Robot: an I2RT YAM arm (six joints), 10 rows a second.
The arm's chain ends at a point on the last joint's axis. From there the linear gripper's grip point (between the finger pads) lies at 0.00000 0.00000 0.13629 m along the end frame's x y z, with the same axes.
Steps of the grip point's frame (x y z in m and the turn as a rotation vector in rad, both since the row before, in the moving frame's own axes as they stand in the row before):
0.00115 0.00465 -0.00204 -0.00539 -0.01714 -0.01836
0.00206 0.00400 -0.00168 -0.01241 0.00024 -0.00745
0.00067 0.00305 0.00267 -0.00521 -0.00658 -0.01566
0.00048 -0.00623 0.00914 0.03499 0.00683 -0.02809
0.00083 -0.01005 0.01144 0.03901 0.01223 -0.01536
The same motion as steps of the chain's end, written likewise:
0.00348 0.00389 -0.00202 -0.00539 -0.01714 -0.01836
0.00202 0.00231 -0.00167 -0.01241 0.00024 -0.00745
0.00156 0.00233 0.00267 -0.00521 -0.00658 -0.01566
-0.00038 -0.00145 0.00923 0.03499 0.00683 -0.02809
-0.00080 -0.00472 0.01155 0.03901 0.01223 -0.01536

